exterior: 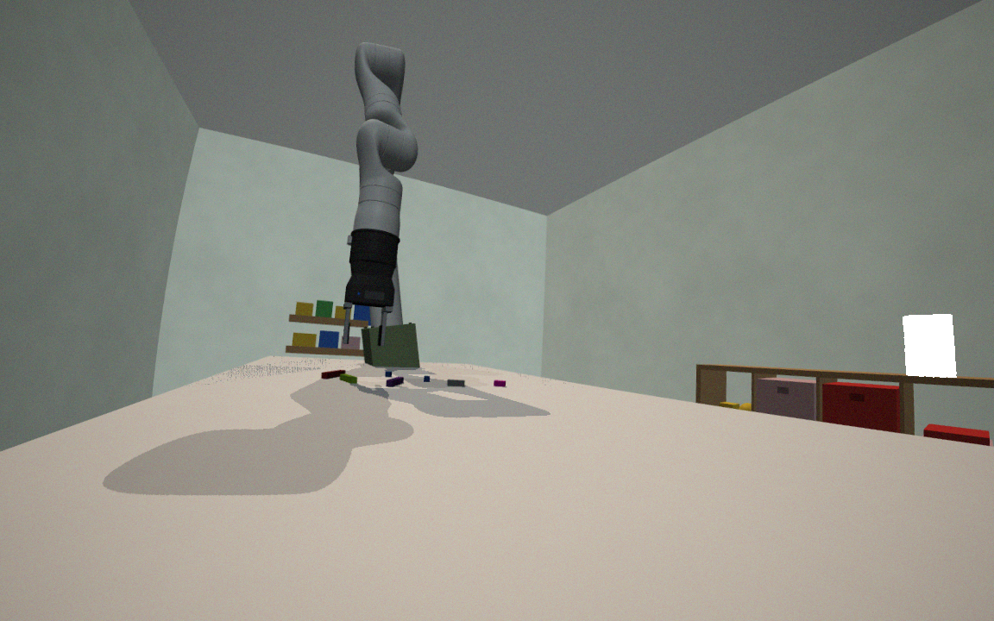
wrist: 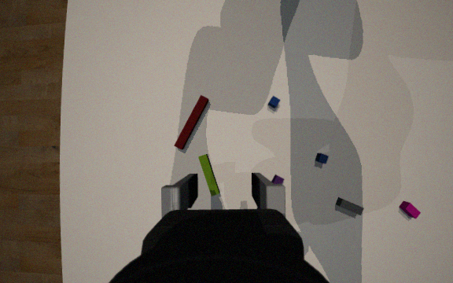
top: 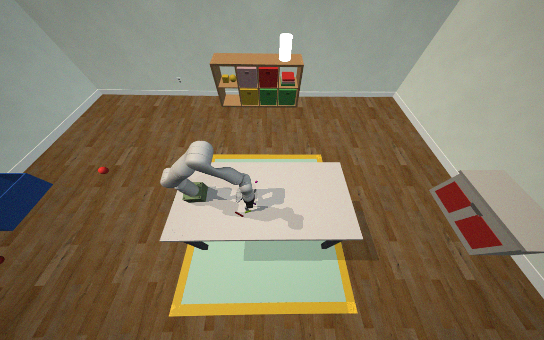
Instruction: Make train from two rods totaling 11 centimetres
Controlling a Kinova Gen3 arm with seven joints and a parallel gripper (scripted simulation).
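My gripper is now 70 mm above the lime rod and 20 mm to the left of it. From my hand the other things lie so: small blue rod: 120 mm to the left, 70 mm below, 20 mm behind; then purple rod: 70 mm below, 50 mm to the left, 30 mm ahead; then red rod: 70 mm below, 70 mm behind, 40 mm to the right.
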